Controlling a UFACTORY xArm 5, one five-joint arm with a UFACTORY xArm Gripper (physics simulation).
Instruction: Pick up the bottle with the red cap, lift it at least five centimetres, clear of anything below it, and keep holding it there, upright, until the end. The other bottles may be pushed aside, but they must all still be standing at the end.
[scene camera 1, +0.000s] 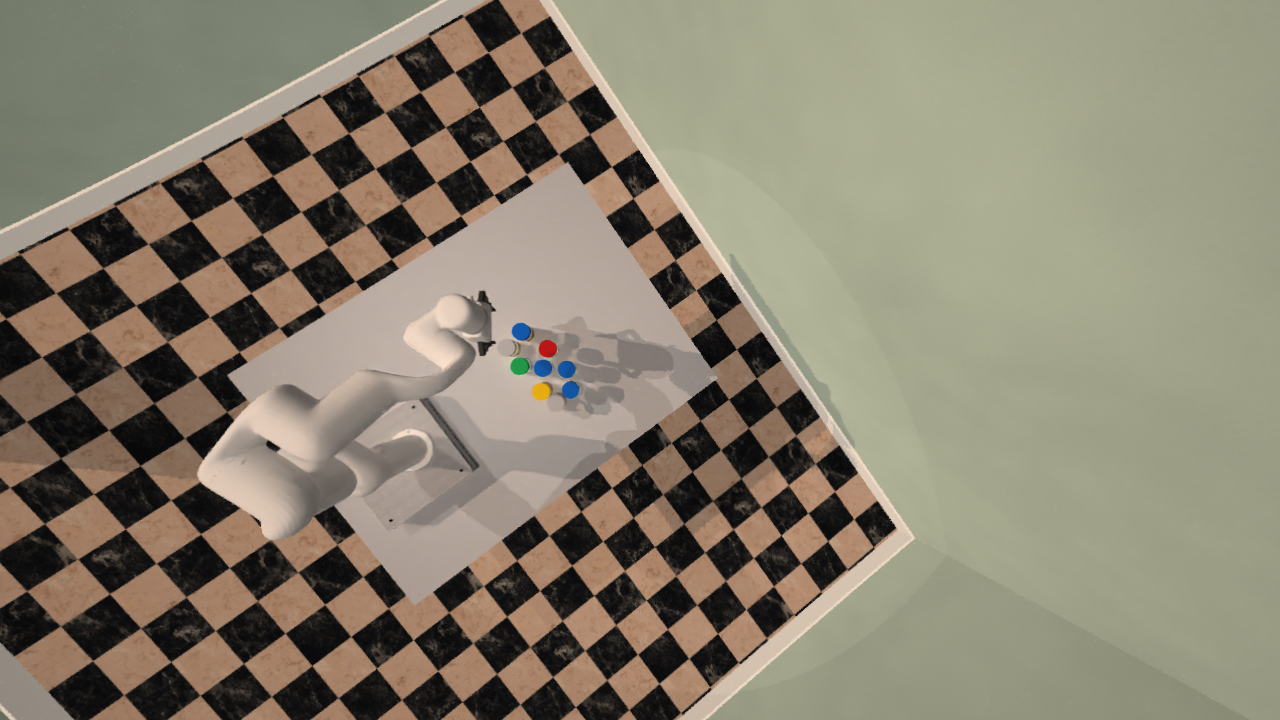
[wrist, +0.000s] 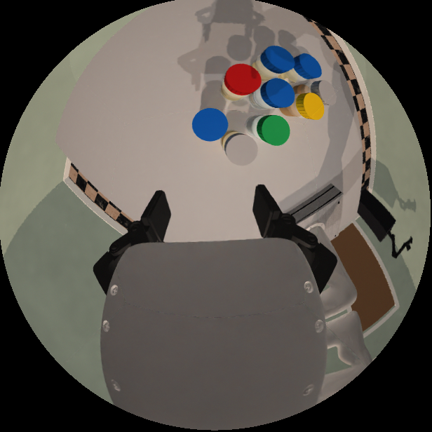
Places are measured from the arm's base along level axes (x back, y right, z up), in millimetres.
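Pixels of known places: gripper, between the fingertips: (scene camera 1: 490, 326); arm's base, origin of its link: (scene camera 1: 412, 449).
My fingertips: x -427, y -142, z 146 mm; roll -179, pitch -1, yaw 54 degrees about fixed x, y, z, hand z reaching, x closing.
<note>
Ahead of a thing's pixels: the offset from my fingertips to its top centre. Level surfaces: height alone.
The bottle with the red cap @(dx -84, dy +132, dz -108 mm) (scene camera 1: 547, 348) (wrist: 242, 79) stands upright on the table, on one side of a close group of bottles. In the wrist view, a blue-capped bottle @(dx -50, dy +41, dz -108 mm) (scene camera 1: 520, 331) (wrist: 210, 124) and a white-capped bottle @(dx +15, dy +56, dz -108 mm) (scene camera 1: 508, 347) (wrist: 241, 149) stand between it and my gripper. Another blue-capped bottle @(dx -36, dy +173, dz -108 mm) (scene camera 1: 542, 368) (wrist: 277, 93) stands close beside it. My gripper (scene camera 1: 486, 323) (wrist: 210, 199) is open and empty, short of the group and above the table. Most of the red-capped bottle's body is hidden under its cap.
A green-capped bottle @(dx +17, dy +127, dz -108 mm) (scene camera 1: 519, 366) (wrist: 273, 130), a yellow-capped bottle @(dx +11, dy +229, dz -108 mm) (scene camera 1: 541, 391) (wrist: 310, 106), two more blue-capped bottles @(dx -93, dy +219, dz -108 mm) (scene camera 1: 566, 368) @(dx -65, dy +279, dz -108 mm) (scene camera 1: 571, 389) and another white-capped bottle @(dx -3, dy +287, dz -108 mm) (scene camera 1: 555, 402) (wrist: 323, 92) stand in the group. The robot's base plate (scene camera 1: 393, 508) is fixed at the near side of the grey table @(dz -213 mm) (scene camera 1: 537, 223).
</note>
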